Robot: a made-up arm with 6 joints. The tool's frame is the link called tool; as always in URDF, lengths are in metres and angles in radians.
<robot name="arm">
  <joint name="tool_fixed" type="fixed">
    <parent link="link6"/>
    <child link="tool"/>
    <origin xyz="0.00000 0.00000 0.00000" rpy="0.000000 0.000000 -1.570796"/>
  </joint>
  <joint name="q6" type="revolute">
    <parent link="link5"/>
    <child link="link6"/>
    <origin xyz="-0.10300 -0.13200 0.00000" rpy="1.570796 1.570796 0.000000"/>
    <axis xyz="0 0 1"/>
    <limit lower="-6.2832" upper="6.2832" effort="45" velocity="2.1"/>
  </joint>
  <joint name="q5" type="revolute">
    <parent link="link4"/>
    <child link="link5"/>
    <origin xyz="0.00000 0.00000 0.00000" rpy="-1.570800 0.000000 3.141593"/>
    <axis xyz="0 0 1"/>
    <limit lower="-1.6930" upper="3.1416" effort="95" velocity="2.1"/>
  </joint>
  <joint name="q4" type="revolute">
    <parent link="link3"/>
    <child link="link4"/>
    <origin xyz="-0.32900 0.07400 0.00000" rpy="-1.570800 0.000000 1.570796"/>
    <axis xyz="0 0 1"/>
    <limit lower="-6.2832" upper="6.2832" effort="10" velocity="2.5"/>
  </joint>
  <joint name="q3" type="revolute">
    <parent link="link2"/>
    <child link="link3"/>
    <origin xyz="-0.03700 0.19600 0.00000" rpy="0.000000 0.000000 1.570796"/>
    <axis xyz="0 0 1"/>
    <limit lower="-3.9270" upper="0.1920" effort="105" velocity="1.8"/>
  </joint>
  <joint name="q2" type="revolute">
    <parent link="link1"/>
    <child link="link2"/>
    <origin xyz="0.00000 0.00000 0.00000" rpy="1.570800 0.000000 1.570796"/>
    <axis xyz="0 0 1"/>
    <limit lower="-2.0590" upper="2.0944" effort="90" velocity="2.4"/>
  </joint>
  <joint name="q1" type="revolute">
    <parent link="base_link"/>
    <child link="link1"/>
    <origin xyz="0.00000 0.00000 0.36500" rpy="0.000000 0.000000 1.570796"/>
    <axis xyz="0 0 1"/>
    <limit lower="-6.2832" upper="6.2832" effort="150" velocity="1.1"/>
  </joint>
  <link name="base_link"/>
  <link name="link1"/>
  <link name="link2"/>
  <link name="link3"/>
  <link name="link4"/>
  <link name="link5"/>
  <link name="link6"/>
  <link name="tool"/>
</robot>
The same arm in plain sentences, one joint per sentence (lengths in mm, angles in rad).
The arm has six revolute joints in a row. What follows holds with every joint at zero, and every direction is one of the base frame's. Joint 1 sits 365 mm along +z from the base frame's origin and turns about +z, from -6.2832 to 6.2832 rad. Joint 2 sits at the same point as joint 1 and turns about +y, from -2.059 to 2.0944 rad. Joint 3 sits 37 mm along +x and 196 mm along +z from joint 2 and turns about +y, from -3.927 to 0.192 rad. Joint 4 sits 74 mm along +x and 329 mm along -z from joint 3 and turns about -z, from -6.2832 to 6.2832 rad. Joint 5 sits at the same point as joint 4 and turns about +y, from -1.693 to 3.1416 rad. Joint 6 sits 103 mm along +x and 132 mm along -z from joint 5 and turns about -z, from -6.2832 to 6.2832 rad. The tool frame, which is the frame that the pose is given for, sits at the same point as joint 6; its axes are the base frame's turned by roll 3.1416, pitch 0 and yaw 0 rad (as in URDF: about the fixed x, then y, then z).
